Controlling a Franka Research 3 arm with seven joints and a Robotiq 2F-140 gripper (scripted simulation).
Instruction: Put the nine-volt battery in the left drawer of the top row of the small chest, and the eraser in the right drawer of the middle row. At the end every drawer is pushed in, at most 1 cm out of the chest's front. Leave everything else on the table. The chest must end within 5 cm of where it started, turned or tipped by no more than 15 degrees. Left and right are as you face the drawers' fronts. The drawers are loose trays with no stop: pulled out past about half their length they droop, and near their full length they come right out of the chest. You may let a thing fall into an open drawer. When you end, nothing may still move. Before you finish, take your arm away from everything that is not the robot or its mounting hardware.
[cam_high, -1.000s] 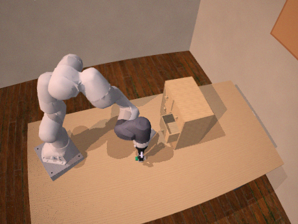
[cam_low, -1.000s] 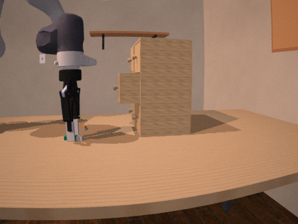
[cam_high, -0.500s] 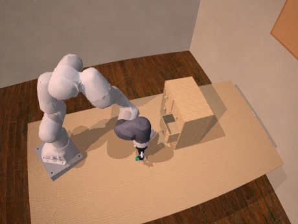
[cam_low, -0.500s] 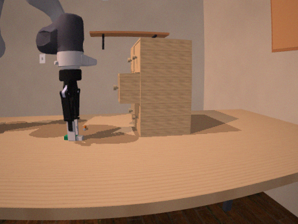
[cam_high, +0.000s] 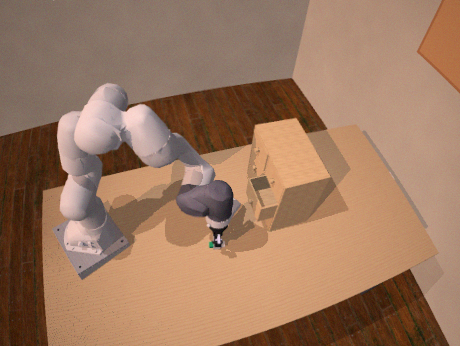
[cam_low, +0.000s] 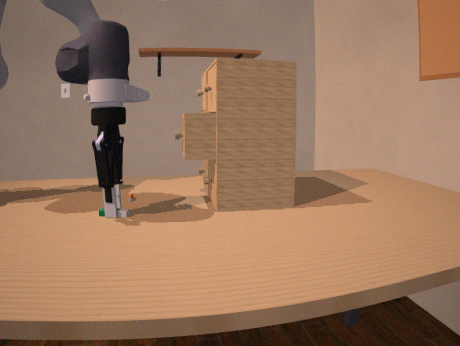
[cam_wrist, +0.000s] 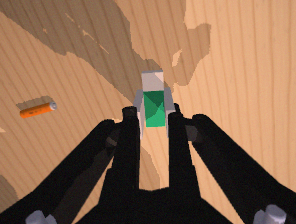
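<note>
Now: hand 1 cm short of the small orange object, 14 cm to the right of it and 3 cm above it. Also, from my hand: red nine-volt battery: 29 cm ahead, 22 cm to the left, 20 cm above; green-and-white eraser: 1 cm ahead, 3 cm below.
</note>
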